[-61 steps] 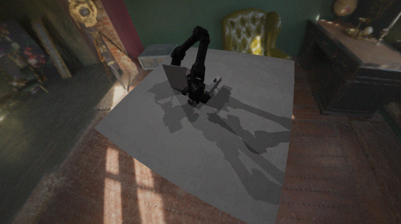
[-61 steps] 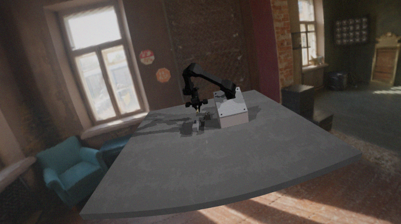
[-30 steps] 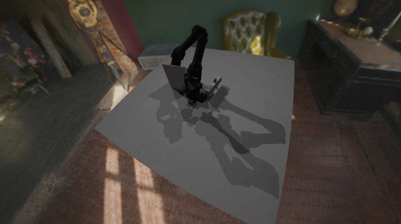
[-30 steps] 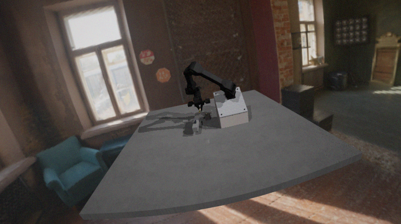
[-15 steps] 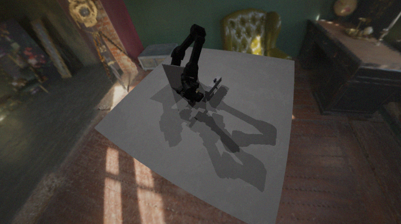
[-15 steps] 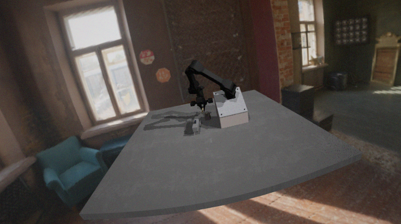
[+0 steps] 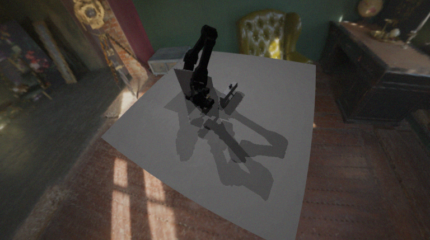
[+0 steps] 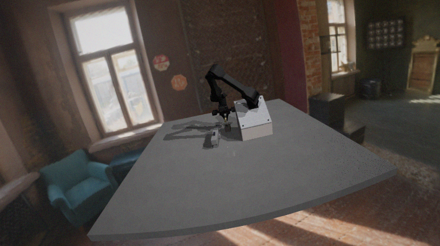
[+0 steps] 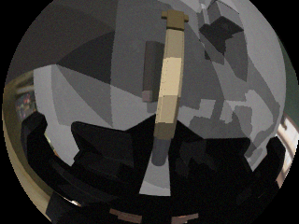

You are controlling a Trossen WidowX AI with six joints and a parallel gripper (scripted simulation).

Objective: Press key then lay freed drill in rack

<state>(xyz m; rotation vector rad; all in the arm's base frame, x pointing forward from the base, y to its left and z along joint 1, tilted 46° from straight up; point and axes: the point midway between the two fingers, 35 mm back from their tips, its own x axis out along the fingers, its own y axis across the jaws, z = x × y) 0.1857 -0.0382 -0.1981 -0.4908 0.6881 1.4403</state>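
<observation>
Right now the drill is 1 cm ahead of my gripper tip, 4 cm to the left of it and 3 cm above it. Round my gripper tip: light-grey slotted block (10 cm ahead, 20 cm to the left, 1 cm below); dark ribbed block (5 cm to the left, 4 cm below).
</observation>
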